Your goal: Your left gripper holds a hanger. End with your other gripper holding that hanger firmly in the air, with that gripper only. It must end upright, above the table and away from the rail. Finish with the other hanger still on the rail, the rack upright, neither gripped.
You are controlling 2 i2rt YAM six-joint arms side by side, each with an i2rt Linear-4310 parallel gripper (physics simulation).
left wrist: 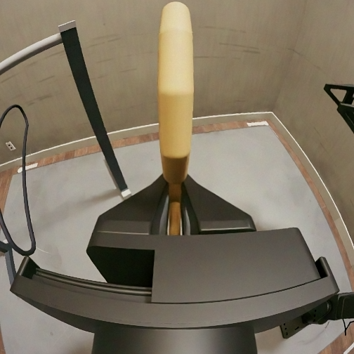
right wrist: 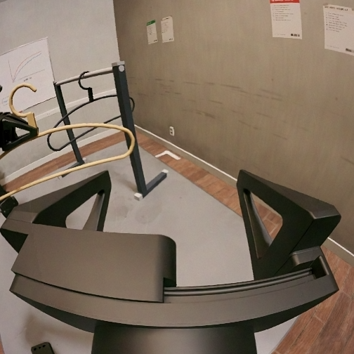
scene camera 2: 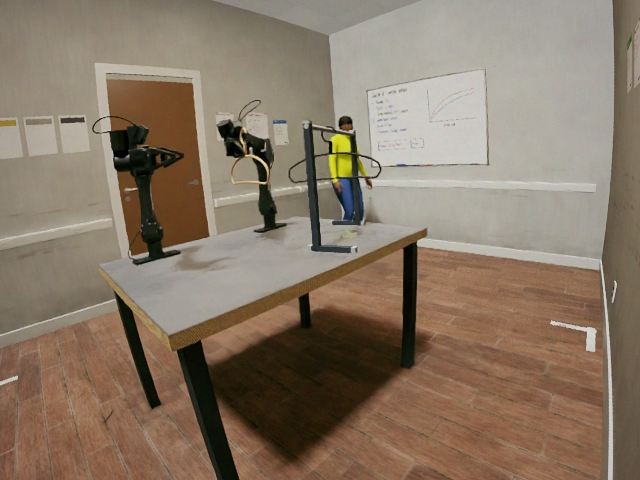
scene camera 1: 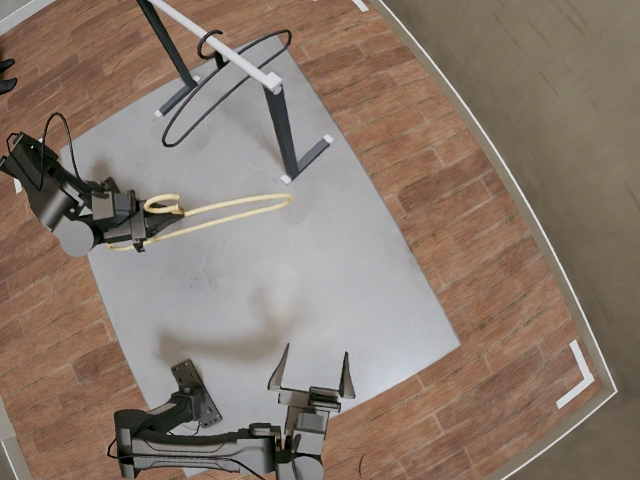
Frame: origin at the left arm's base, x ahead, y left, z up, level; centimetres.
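Seen in the pictures: left gripper, between the fingertips: (scene camera 2: 246,154) (scene camera 1: 184,213); right gripper, between the fingertips: (scene camera 2: 180,155) (scene camera 1: 317,347); left arm's base, origin of its link: (scene camera 2: 270,228); right arm's base, origin of its link: (scene camera 2: 156,258) (scene camera 1: 196,394).
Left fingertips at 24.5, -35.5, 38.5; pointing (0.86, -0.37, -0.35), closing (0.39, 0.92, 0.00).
Pixels of each thing's top centre, then the offset from my left fingertips to it, as dx, dy, dz. "spot": a spot on its surface instead. Level surfaces: height alone.
- black hanger, a spot on its surface: (scene camera 1: 289,38) spot: +42.9, +28.0, -10.4
- dark rack, centre of its top: (scene camera 1: 189,21) (scene camera 2: 333,126) +22.1, +30.7, +9.3
- grey table, height of its surface: dz -38.5
A yellow hanger (scene camera 1: 289,198) (scene camera 2: 250,182) (left wrist: 175,100) (right wrist: 32,120) is in the air, upright with its hook up, above the table and apart from the rail. My left gripper (scene camera 1: 181,214) (left wrist: 174,177) is shut on it at the neck below the hook. My right gripper (scene camera 1: 316,348) (scene camera 2: 181,153) (right wrist: 173,176) is wide open and empty, well apart from the yellow hanger. A black hanger (scene camera 1: 288,38) (left wrist: 25,135) (right wrist: 90,94) hangs by its hook on the white rail (scene camera 1: 237,58) (scene camera 2: 330,127) (left wrist: 35,46). The dark rack (scene camera 1: 281,134) (scene camera 2: 313,196) (left wrist: 92,110) (right wrist: 131,135) stands upright.
The rack's feet rest on the grey table (scene camera 1: 361,289) (scene camera 2: 217,289), at its upper end in scene camera 1. The yellow hanger's far end lies near the rack's nearer post in that picture. A person (scene camera 2: 342,160) in a yellow top stands beyond the rack in scene camera 2.
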